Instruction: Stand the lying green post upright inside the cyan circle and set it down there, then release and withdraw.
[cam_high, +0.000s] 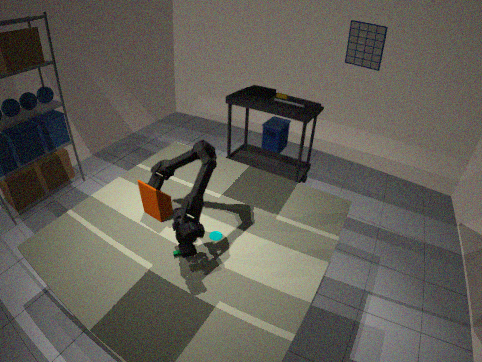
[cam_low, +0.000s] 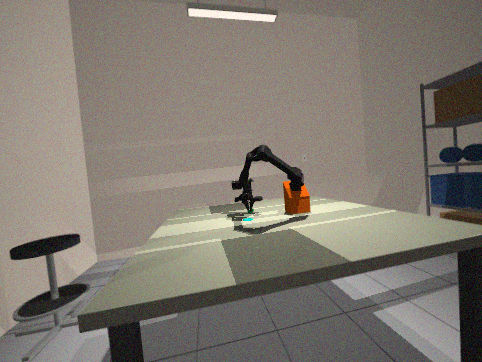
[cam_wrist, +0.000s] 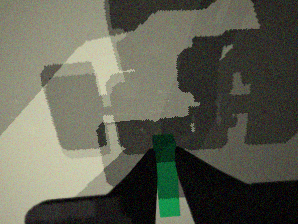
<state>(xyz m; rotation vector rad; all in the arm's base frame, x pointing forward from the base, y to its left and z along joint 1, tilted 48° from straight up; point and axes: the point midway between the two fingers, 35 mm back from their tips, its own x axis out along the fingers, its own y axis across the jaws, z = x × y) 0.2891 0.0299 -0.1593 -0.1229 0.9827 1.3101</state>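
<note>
My gripper tip is now 40 mm short of the cyan circle, 160 mm to the right of it and 10 mm above it. Round my gripper tip: green post: 10 mm behind, 20 mm to the right.
</note>
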